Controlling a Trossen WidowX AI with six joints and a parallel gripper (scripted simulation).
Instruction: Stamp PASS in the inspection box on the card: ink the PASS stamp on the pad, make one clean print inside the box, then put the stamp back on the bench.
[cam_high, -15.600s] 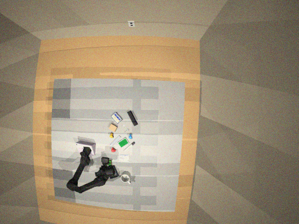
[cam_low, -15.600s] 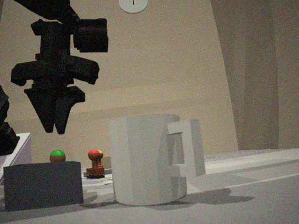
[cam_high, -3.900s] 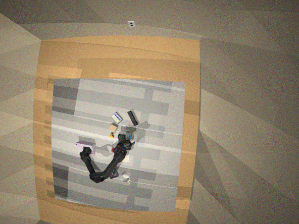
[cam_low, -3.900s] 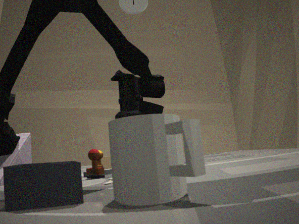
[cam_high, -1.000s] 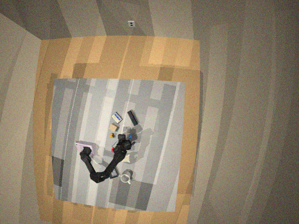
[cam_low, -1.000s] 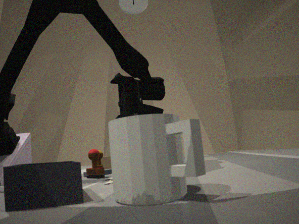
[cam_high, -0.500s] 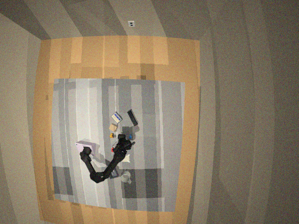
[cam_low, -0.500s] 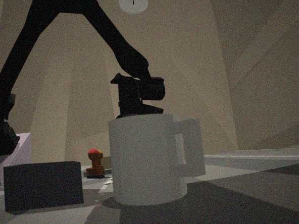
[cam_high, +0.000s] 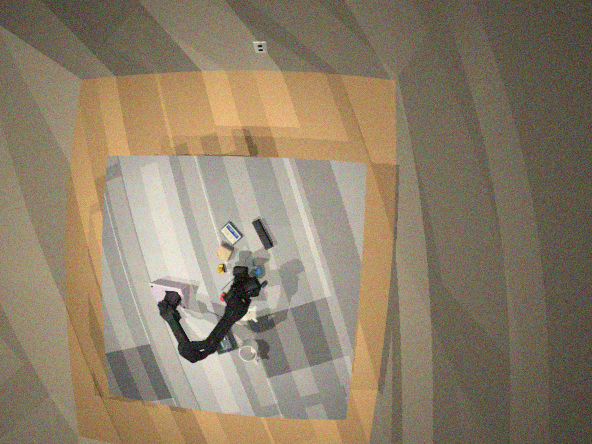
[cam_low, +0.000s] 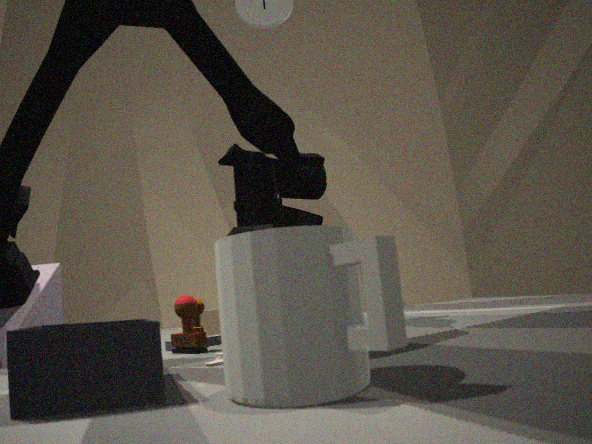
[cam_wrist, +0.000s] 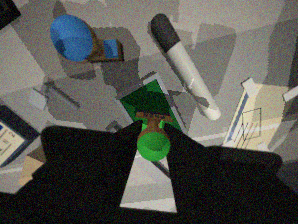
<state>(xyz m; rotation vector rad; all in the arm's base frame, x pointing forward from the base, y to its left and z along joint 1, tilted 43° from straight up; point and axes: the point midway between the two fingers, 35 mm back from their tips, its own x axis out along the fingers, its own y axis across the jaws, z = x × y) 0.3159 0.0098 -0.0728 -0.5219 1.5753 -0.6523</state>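
Right now the green ink pad is 3 cm below my gripper tip. Also, from my gripper tip: red-knobbed stamp (9 cm behind, 7 cm to the right, 2 cm below); blue-knobbed stamp (7 cm ahead, 6 cm to the left, 2 cm below); pen (7 cm ahead, 3 cm below, 2 cm to the right).
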